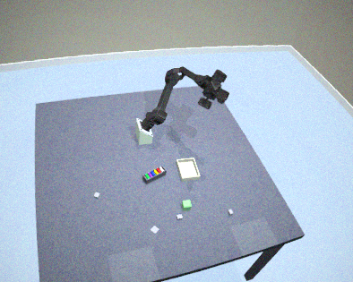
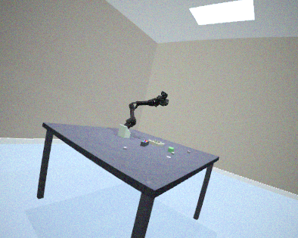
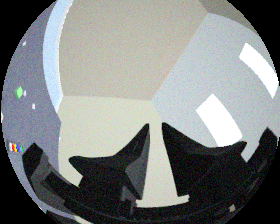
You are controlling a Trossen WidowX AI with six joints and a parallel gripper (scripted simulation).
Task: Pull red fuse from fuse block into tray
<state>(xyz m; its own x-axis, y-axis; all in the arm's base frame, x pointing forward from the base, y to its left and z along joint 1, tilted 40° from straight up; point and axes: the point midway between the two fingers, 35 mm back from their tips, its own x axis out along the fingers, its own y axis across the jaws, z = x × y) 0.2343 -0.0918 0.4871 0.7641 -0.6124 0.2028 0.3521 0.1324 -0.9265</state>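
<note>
My gripper tip is now 530 mm above the cream tray, 60 mm to the left of it and 20 mm short of it.
</note>
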